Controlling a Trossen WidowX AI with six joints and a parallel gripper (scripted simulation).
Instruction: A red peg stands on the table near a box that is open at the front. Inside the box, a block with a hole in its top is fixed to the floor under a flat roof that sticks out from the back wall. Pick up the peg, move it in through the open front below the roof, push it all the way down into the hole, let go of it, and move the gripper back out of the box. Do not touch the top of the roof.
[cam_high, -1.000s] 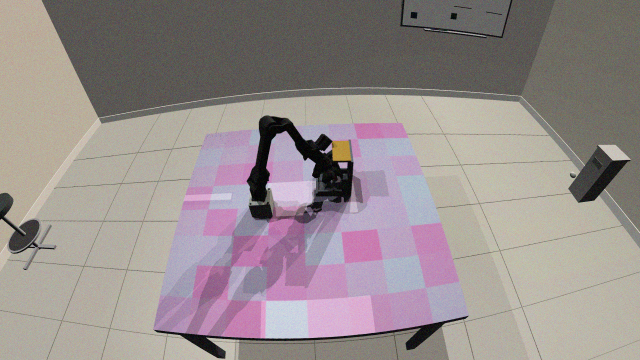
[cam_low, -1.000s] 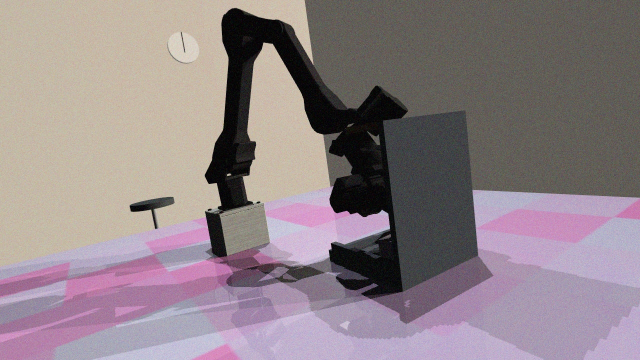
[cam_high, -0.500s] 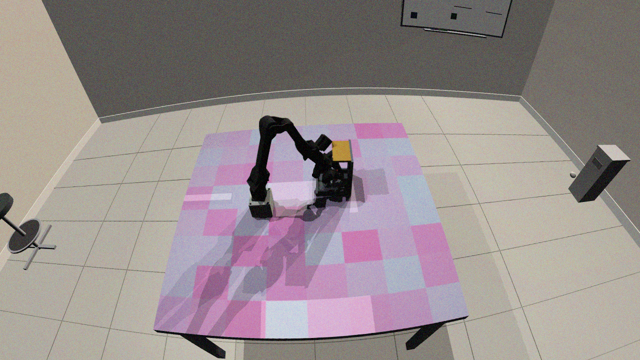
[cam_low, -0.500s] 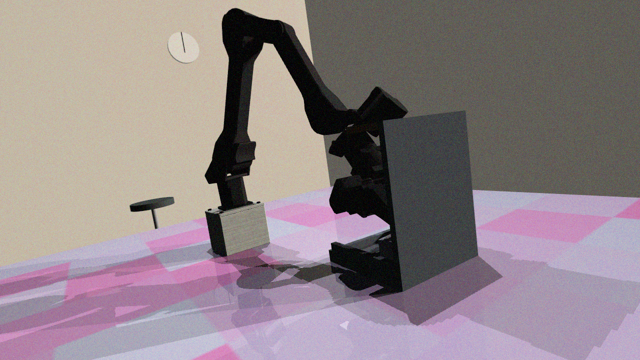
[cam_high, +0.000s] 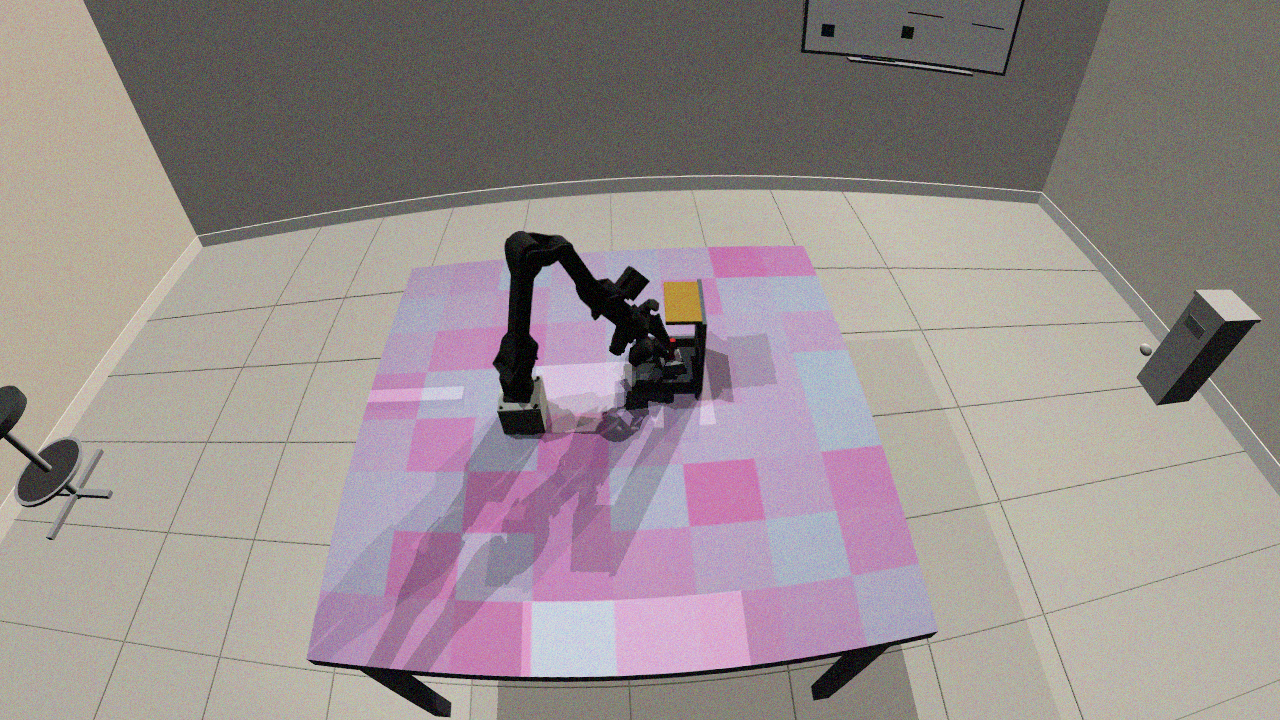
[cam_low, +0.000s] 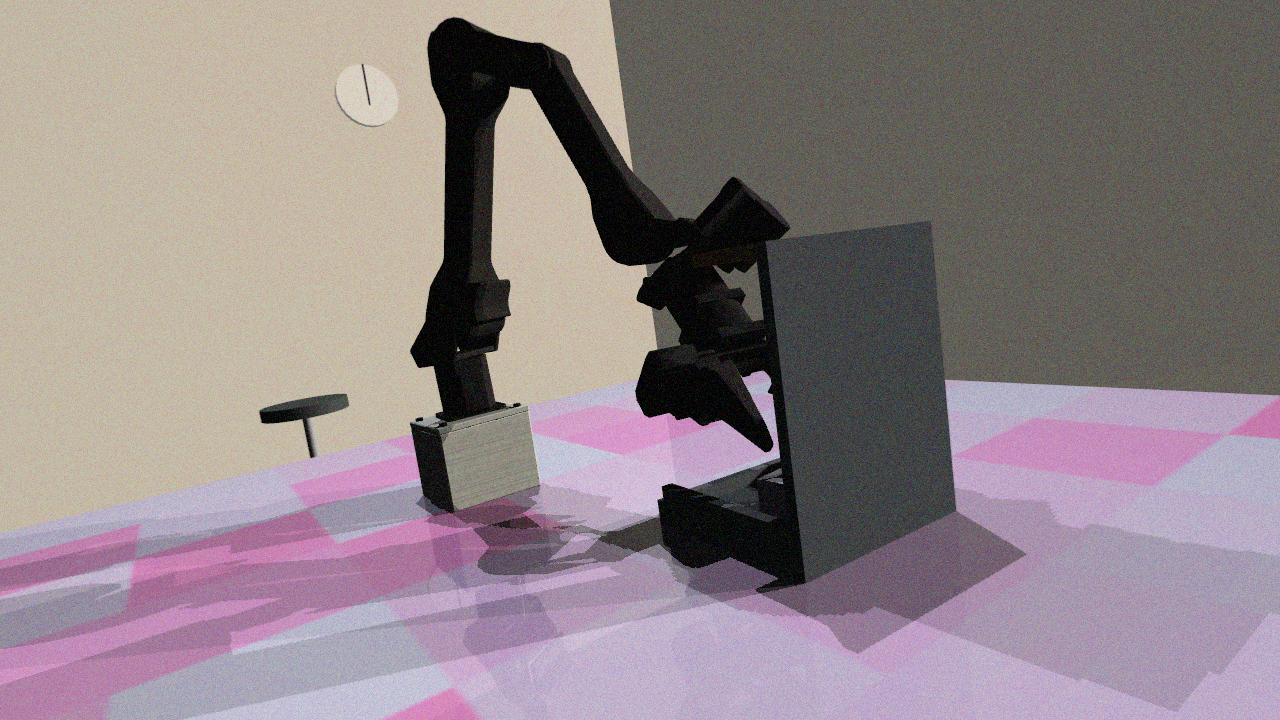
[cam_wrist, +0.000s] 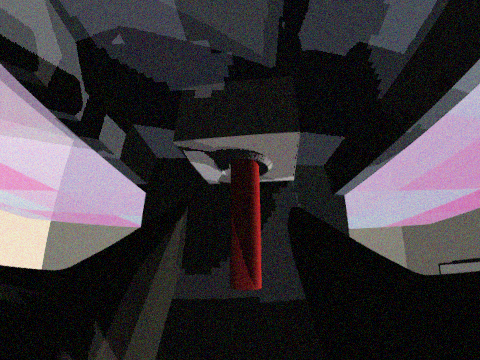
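The red peg lies 10 mm below my gripper tip and 10 mm ahead of it. Also, from my gripper tip: orange roof: 150 mm above, 30 mm ahead.
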